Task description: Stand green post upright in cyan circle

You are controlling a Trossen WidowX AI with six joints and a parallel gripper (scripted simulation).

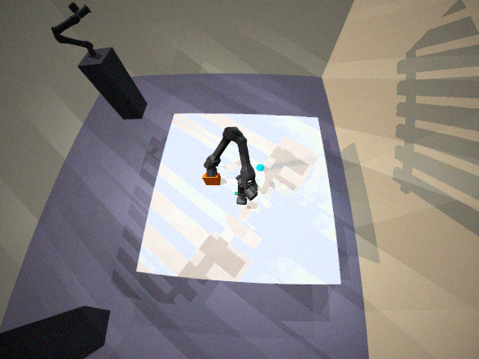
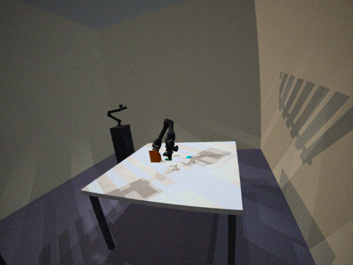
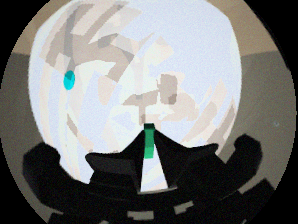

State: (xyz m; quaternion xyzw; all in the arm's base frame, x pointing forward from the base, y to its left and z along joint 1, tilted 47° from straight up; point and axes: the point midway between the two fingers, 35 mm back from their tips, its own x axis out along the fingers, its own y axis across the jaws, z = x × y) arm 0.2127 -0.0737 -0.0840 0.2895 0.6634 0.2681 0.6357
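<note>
Right now the cyan circle is 23 cm to the left of my gripper tip, 12 cm ahead of it and 7 cm below it. The rest, counted from my gripper tip: small green post: 2 cm behind.
</note>
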